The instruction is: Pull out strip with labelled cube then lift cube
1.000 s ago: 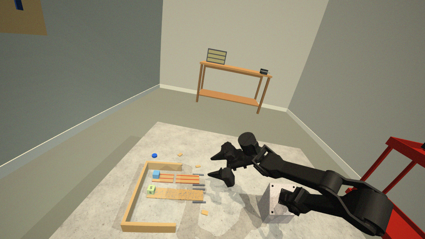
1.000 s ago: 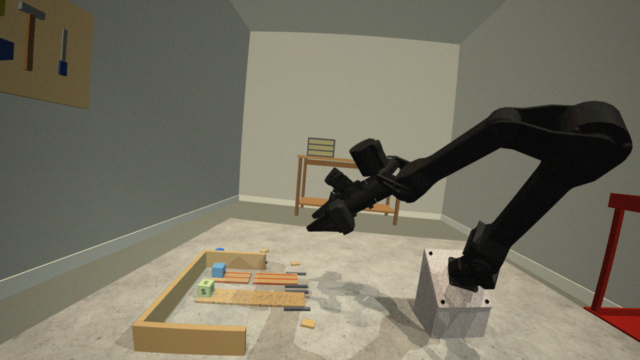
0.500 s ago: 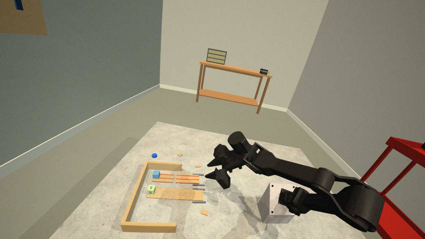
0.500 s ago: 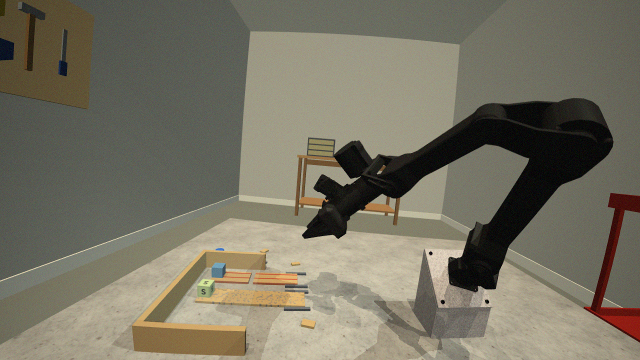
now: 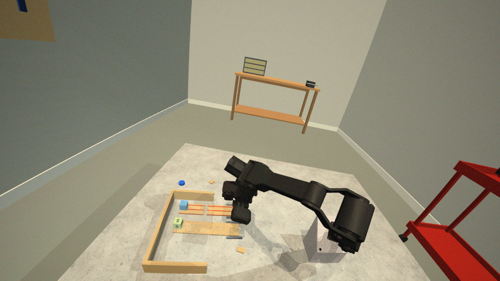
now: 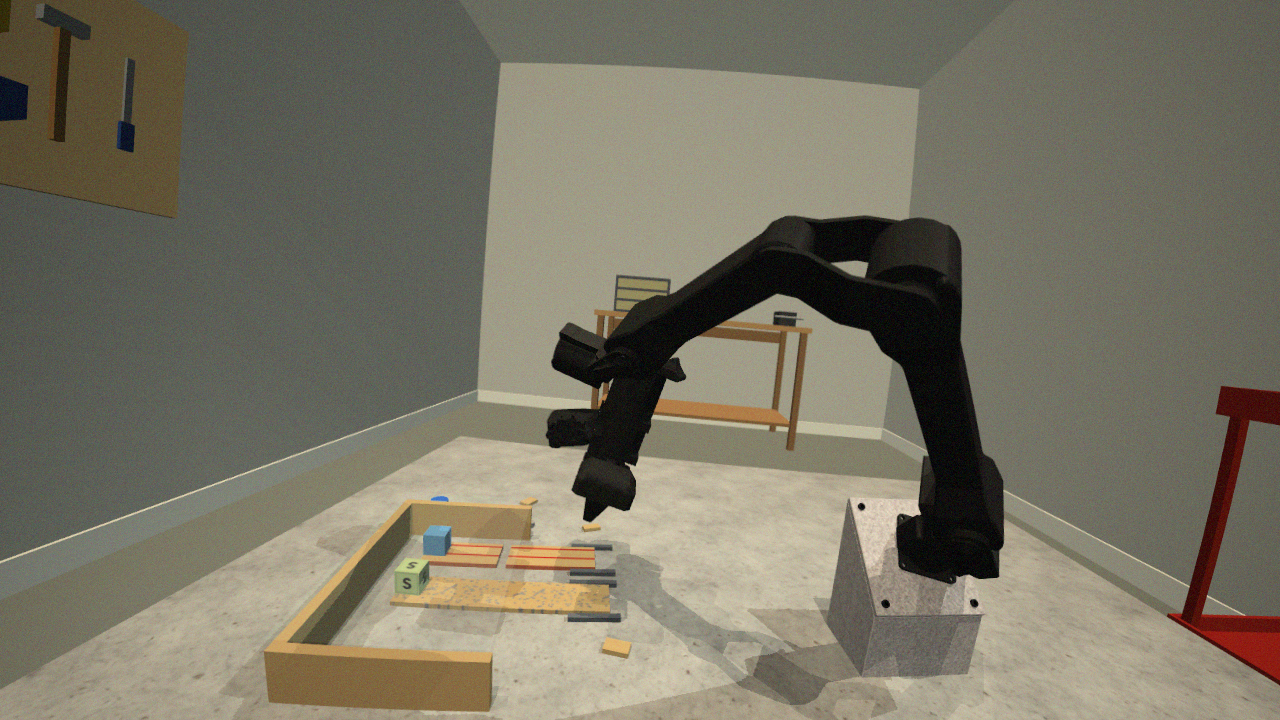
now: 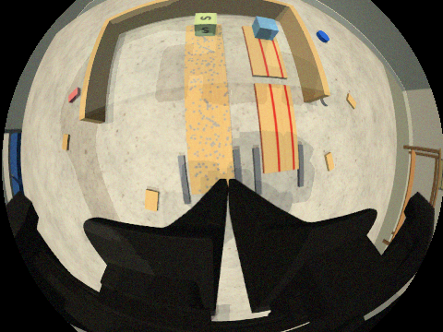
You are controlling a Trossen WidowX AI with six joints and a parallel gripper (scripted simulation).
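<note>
My gripper tip is now 60 mm past the tan block, 80 mm to the right of it and 100 mm above it. Round my gripper tip: blue disc: 310 mm ahead, 170 mm to the right, 100 mm below.
</note>
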